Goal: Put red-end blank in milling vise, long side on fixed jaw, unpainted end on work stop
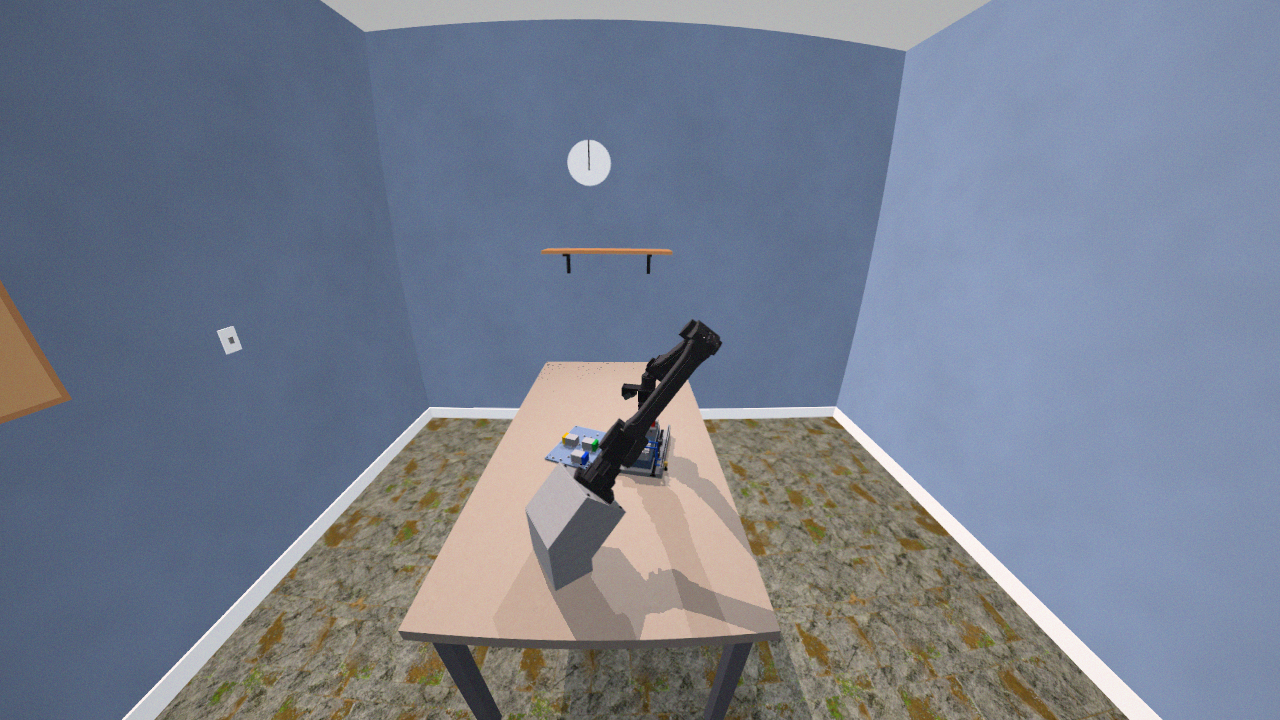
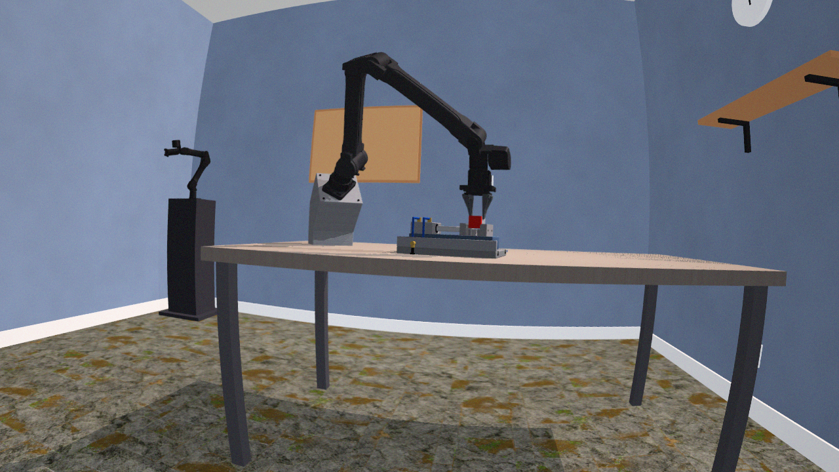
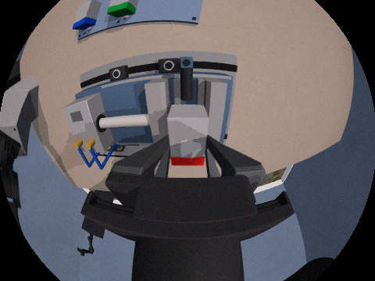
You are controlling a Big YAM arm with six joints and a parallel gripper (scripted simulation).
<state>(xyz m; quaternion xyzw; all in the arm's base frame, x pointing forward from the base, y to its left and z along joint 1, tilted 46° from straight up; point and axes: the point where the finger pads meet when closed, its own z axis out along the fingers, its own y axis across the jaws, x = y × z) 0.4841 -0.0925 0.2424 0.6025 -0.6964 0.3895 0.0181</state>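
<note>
The work stop lies 20 mm ahead of my hand, 50 mm to the left of it and 30 mm below it. Also, from my hand: green-ended blank (30 mm behind, 240 mm to the left, 90 mm below); blue plate (10 mm behind, 280 mm to the left, 120 mm below); vise (70 mm behind, 30 mm to the left, 80 mm below).
</note>
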